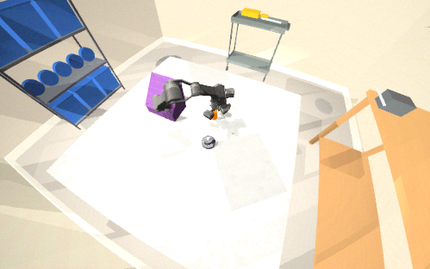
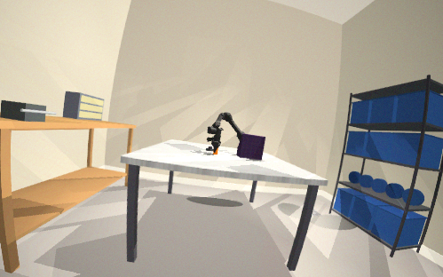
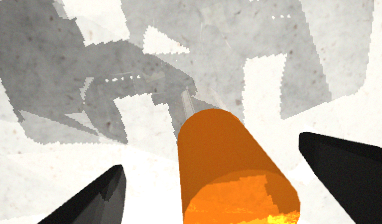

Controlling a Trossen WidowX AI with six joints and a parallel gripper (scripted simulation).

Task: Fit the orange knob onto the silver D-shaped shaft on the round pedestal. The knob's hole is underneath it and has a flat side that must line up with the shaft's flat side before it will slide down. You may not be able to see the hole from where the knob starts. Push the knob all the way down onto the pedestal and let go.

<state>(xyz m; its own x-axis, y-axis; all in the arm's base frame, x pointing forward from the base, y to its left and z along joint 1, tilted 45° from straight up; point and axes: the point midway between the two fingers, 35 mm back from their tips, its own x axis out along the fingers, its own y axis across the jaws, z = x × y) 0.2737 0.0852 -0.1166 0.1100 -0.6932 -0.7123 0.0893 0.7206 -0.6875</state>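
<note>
Right now my gripper tip is 2 cm below the orange knob. Round my gripper tip: pedestal 6 cm ahead, 19 cm to the right, 1 cm above.
</note>
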